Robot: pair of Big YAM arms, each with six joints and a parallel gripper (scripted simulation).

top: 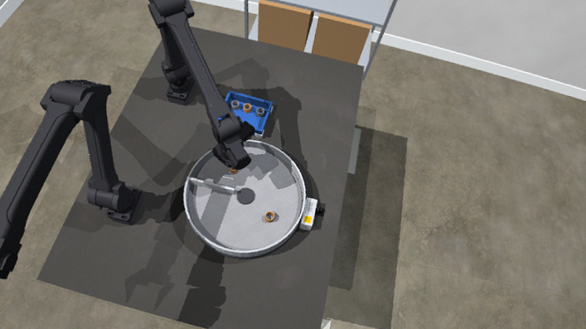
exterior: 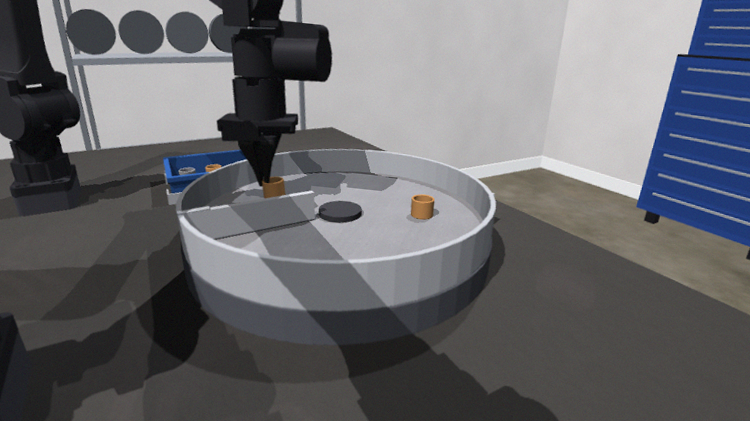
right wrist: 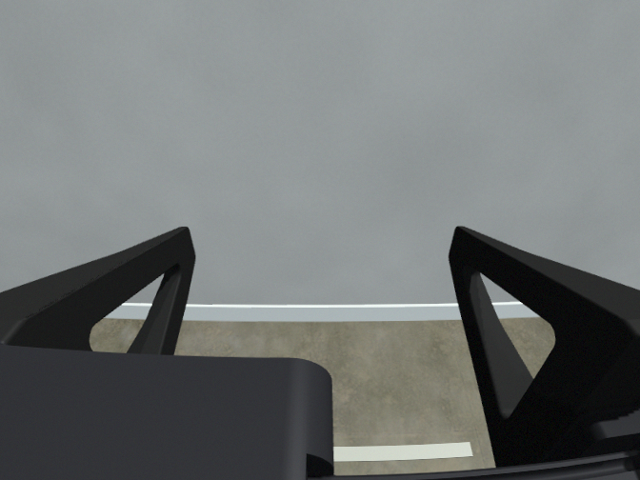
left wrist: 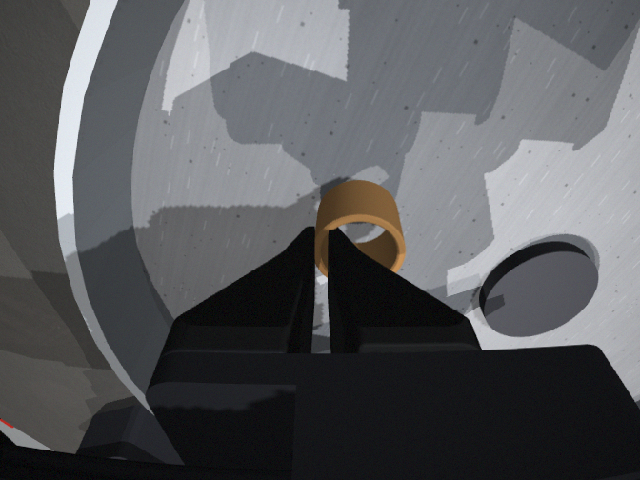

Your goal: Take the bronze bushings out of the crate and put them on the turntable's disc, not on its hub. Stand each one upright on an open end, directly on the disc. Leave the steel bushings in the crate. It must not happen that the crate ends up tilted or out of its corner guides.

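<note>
My left gripper is now 3 cm past the blue crate, 26 cm to the right of it and 6 cm above it. Round my left hand: turntable disc: 8 cm ahead, 9 cm to the right, 4 cm below.
</note>
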